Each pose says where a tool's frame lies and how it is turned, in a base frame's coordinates. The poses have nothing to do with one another.
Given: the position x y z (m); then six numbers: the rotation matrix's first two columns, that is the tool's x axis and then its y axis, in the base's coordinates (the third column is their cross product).
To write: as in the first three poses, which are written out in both.
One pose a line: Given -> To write
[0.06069, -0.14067, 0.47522, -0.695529, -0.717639, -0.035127, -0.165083, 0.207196, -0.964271] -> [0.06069, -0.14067, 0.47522, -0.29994, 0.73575, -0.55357, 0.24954]
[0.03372, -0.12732, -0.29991, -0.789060, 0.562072, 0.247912, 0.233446, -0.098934, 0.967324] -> [0.03372, -0.12732, -0.29991, 0.30126, 0.66017, 0.67728, 0.12130]
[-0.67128, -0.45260, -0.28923, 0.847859, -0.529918, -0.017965, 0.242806, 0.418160, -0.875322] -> [-0.67128, -0.45260, -0.28923, -0.48644, 0.14756, -0.23302, 0.82904]
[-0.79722, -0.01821, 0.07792, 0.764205, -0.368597, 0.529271, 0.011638, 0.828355, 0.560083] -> [-0.79722, -0.01821, 0.07792, 0.27319, -0.32666, -0.10579, 0.89859]
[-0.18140, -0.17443, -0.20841, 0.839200, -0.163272, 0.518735, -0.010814, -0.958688, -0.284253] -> [-0.18140, -0.17443, -0.20841, -0.94923, 0.04585, -0.27982, 0.13621]
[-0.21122, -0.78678, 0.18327, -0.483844, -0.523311, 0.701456, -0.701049, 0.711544, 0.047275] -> [-0.21122, -0.78678, 0.18327, 0.35908, -0.85243, 0.12365, 0.35936]
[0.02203, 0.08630, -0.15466, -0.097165, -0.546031, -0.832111, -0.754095, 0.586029, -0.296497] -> [0.02203, 0.08630, -0.15466, -0.44314, 0.73347, 0.10300, 0.50502]
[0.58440, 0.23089, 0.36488, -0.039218, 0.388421, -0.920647, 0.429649, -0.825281, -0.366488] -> [0.58440, 0.23089, 0.36488, 0.69293, 0.29515, -0.65764, 0.01567]
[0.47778, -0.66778, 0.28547, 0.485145, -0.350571, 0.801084, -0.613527, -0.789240, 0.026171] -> [0.47778, -0.66778, 0.28547, 0.84740, -0.28443, 0.42015, 0.15646]
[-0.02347, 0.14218, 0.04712, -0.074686, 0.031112, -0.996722, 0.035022, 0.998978, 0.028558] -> [-0.02347, 0.14218, 0.04712, 0.02255, 0.73304, -0.00144, 0.67981]
